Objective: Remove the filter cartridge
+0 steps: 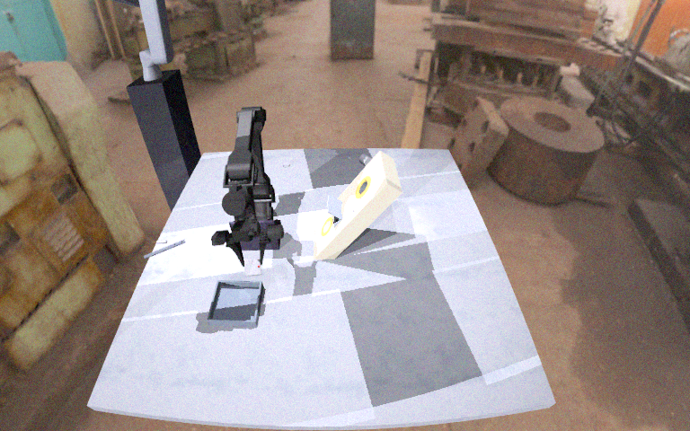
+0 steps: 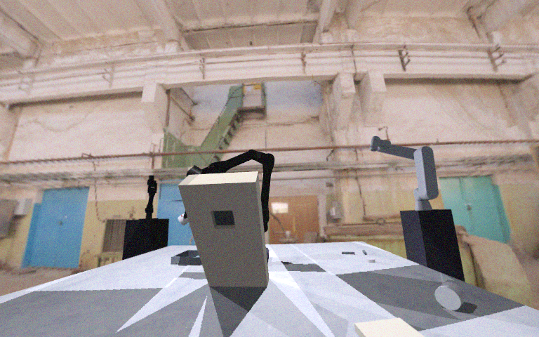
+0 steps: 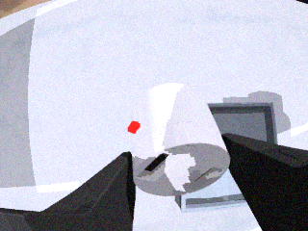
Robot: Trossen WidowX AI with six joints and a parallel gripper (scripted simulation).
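My gripper tip is 90 mm past the grey tray and 190 mm above it. Round my gripper tip: cream service panel (270 mm ahead, 300 mm to the left, 50 mm below).
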